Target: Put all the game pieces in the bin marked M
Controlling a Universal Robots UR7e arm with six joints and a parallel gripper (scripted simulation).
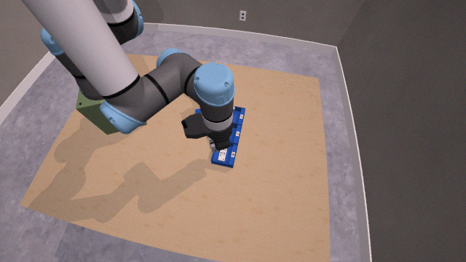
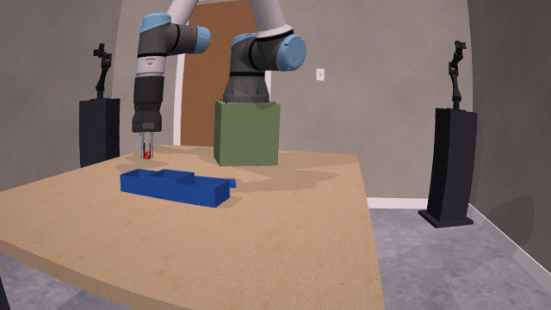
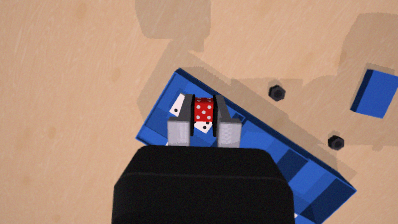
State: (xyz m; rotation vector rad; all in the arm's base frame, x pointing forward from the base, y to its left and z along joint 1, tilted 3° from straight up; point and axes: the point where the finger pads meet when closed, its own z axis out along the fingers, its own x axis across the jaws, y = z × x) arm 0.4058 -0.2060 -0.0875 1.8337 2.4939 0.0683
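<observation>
Right now my hand is 3 cm short of the white domino and 8 cm above it. Also, from my hand: blue three-part bin (6 cm ahead, 8 cm to the left, 6 cm below); then red die (1 cm below); then flat blue tile (6 cm behind, 19 cm to the left, 8 cm below).
</observation>
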